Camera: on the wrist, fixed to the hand. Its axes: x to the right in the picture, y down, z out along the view.
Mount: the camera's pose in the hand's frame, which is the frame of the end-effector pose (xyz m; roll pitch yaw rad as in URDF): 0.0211 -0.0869 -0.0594 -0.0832 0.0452 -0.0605
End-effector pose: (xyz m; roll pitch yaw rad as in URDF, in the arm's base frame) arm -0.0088 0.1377 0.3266 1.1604 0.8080 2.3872
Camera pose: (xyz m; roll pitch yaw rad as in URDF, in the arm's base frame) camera 0.0215 0.0821 0.2399 1.0990 0.8813 2.4145
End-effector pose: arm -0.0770 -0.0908 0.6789 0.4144 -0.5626 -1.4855
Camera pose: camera -0.1268 -0.1608 0.6146 0.3539 -0.4965 -1.5277
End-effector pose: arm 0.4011 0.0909 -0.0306 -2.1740 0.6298 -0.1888
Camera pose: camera 0.4788 0.0764 0.0420 -2.2578 0.5544 -0.1923
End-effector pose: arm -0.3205 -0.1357 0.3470 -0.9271 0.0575 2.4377
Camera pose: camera -0.2735 -0.0448 0.3796 -1.0123 0.0362 2.3652
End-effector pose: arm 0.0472 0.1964 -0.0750 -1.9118 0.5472 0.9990
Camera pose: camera 0.1082 0.2415 0.0009 -2.0060 0.4750 0.9738
